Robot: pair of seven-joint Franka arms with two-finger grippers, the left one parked.
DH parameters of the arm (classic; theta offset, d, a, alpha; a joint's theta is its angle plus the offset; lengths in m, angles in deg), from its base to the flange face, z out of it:
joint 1: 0 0.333 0 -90
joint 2: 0 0 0 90
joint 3: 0 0.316 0.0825 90
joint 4: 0 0 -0.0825 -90
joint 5: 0 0.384 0 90
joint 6: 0 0 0.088 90
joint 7: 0 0.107 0 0
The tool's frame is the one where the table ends.
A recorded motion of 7 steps. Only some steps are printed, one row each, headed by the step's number.
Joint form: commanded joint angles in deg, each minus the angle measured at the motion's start. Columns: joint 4, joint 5, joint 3, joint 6, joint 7, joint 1, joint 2.
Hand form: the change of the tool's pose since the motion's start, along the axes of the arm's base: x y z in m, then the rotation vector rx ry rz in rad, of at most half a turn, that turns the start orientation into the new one. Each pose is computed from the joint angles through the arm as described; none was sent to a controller.
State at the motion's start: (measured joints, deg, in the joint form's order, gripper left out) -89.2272 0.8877 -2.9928 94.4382 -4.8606 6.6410 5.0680
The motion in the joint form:
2: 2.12 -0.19 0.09 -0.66 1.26 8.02 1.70
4: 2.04 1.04 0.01 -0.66 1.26 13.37 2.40
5: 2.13 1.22 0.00 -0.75 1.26 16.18 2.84
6: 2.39 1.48 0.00 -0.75 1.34 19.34 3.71
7: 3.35 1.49 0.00 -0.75 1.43 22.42 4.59
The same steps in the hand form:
2: -0.0035 0.0841 -0.0009 -0.0052 0.0037 0.1201
4: -0.0152 0.1402 -0.0088 0.0123 0.0207 0.2105
5: -0.0232 0.1689 -0.0128 0.0128 0.0291 0.2591
6: -0.0323 0.2017 -0.0198 0.0131 0.0408 0.3124
7: -0.0420 0.2334 -0.0211 0.0117 0.0397 0.3647

